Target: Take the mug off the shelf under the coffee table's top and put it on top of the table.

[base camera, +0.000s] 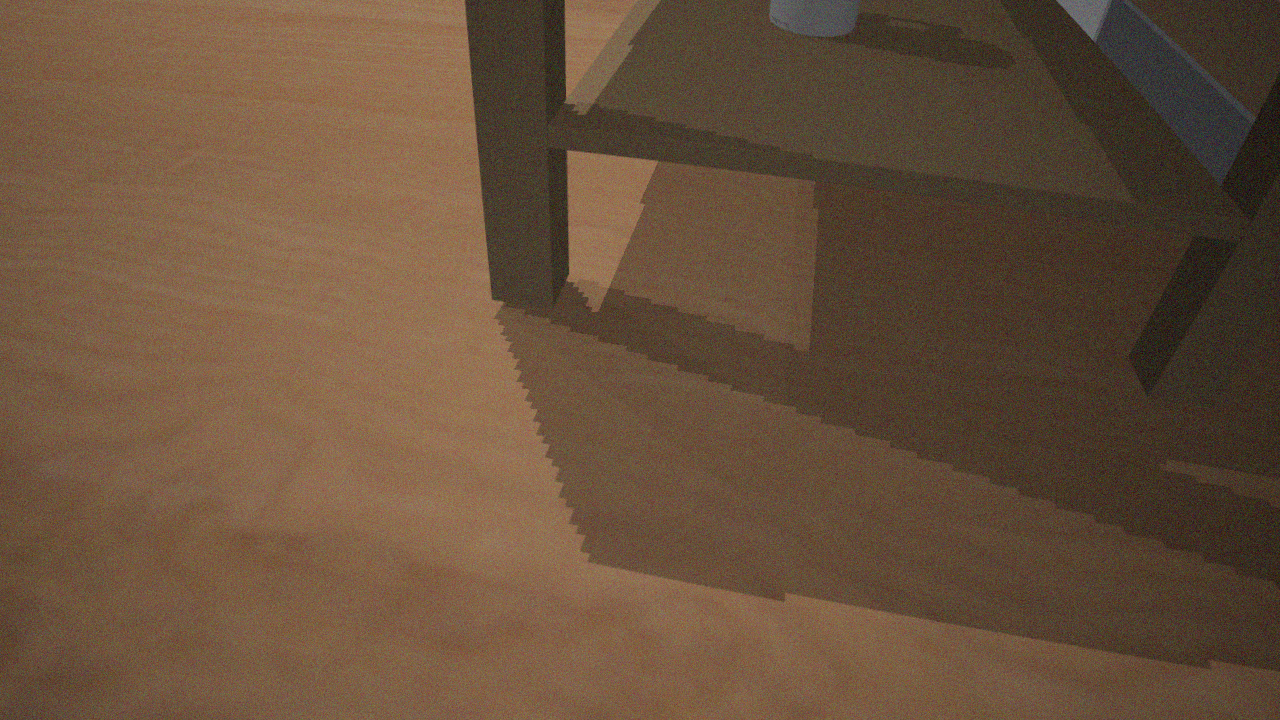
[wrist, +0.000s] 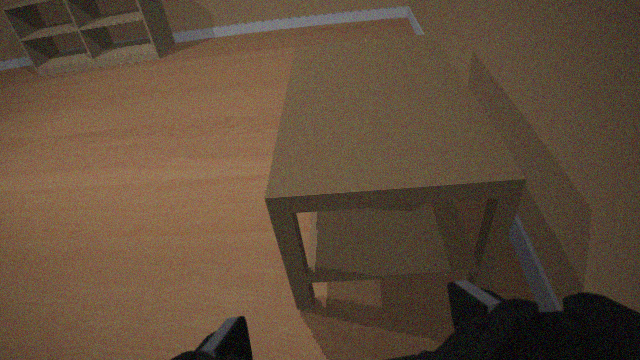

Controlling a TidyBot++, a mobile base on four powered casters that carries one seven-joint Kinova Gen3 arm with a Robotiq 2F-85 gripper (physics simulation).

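Note:
The lower part of a light grey-blue mug shows at the top edge of the base camera view. It stands upright on the coffee table's lower shelf, and its shadow falls to the right. The mug does not show in the wrist view, where the table top hides the shelf's back part. The coffee table's top shows whole in the wrist view, with no object on it. My gripper is open and empty, in front of the table's near end and higher than its top.
The near left table leg stands on the wooden floor. A wall with a pale baseboard runs along the table's right side. A cubby shelf unit stands at the far left in the wrist view.

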